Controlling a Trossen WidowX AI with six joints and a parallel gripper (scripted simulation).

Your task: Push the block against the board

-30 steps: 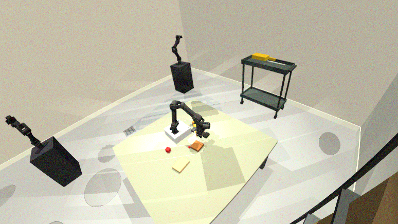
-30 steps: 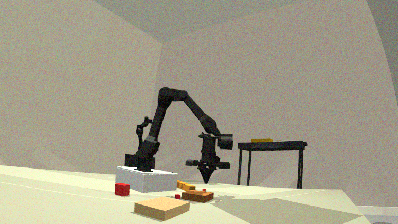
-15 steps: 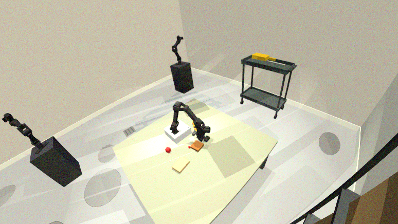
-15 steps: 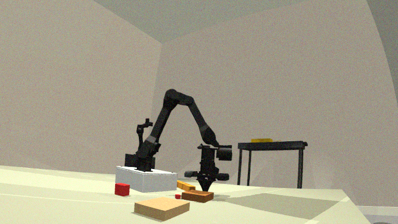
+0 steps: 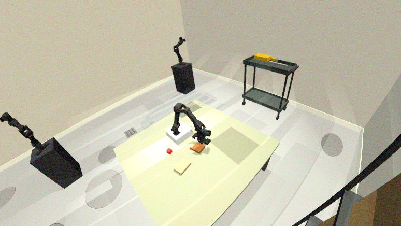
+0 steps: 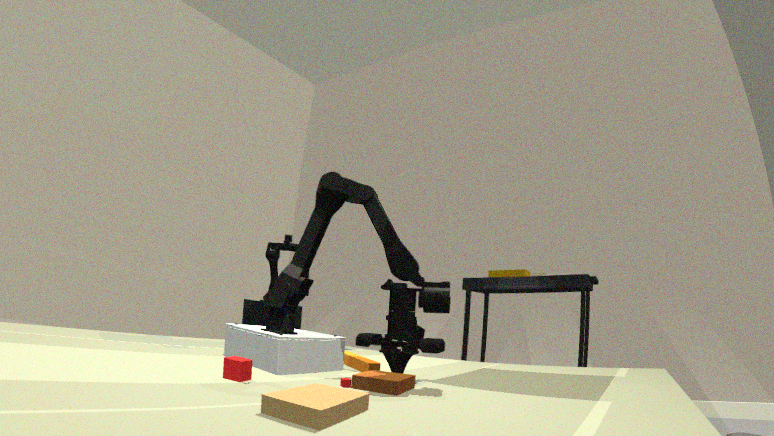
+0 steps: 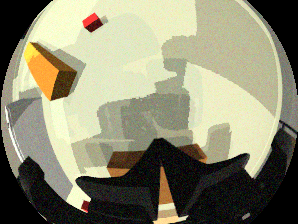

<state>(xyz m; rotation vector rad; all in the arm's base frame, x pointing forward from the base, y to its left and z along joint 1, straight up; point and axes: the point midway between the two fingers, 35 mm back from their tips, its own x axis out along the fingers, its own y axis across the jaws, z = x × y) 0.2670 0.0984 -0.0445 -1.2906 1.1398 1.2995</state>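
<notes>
Now: gripper tip 60 mm to the left of the square orange block and 10 mm below it. Also, from my gripper tip: orange piece: 190 mm behind, 120 mm to the left, 10 mm above; tan block: 40 mm ahead, 310 mm to the right, 10 mm above.
</notes>
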